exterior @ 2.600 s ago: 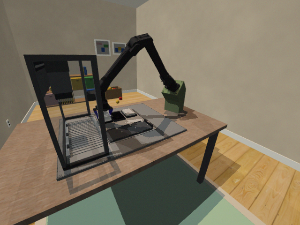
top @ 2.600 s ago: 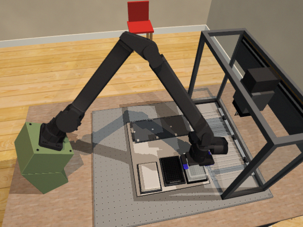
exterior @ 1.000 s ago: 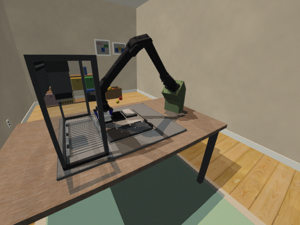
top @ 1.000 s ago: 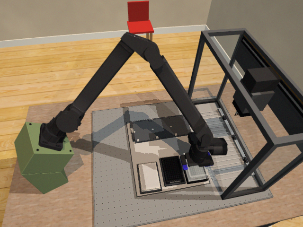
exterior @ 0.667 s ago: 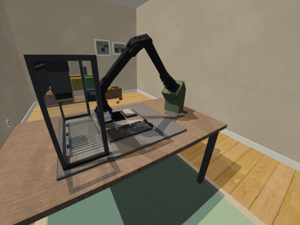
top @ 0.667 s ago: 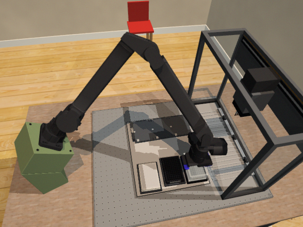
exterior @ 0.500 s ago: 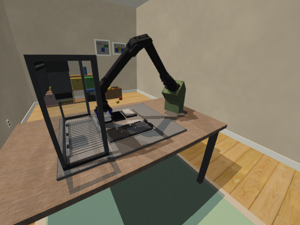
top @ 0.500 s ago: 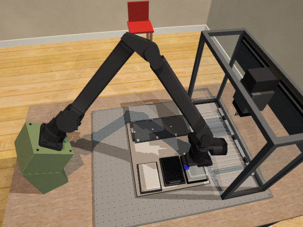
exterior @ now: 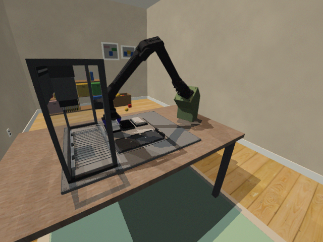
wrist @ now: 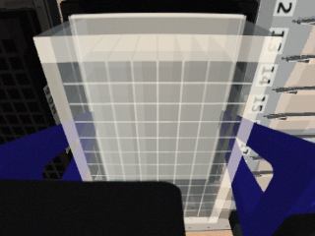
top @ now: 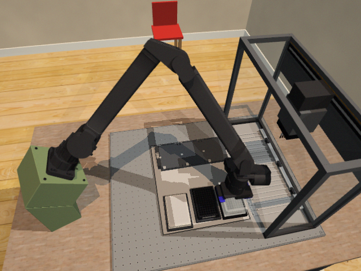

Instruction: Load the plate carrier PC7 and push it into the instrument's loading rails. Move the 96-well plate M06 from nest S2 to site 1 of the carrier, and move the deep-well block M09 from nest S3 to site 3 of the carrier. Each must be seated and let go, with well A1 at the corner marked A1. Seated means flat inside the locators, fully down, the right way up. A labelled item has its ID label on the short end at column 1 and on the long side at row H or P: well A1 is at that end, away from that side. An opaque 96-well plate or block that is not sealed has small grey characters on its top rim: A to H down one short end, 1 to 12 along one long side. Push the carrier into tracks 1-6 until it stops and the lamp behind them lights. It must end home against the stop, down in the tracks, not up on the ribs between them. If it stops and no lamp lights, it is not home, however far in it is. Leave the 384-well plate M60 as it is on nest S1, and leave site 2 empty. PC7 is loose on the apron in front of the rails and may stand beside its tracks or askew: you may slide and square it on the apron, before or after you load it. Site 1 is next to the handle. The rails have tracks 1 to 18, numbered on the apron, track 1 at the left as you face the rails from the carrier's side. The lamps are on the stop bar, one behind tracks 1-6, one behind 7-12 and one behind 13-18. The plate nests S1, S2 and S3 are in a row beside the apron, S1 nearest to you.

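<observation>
My hand is 20 mm above the nest S3. Also, from my hand: clear 96-well plate M06: right at my hand; white 384-well plate M60: 220 mm behind, 20 mm to the right; nest S2: 100 mm behind, 20 mm below.
</observation>
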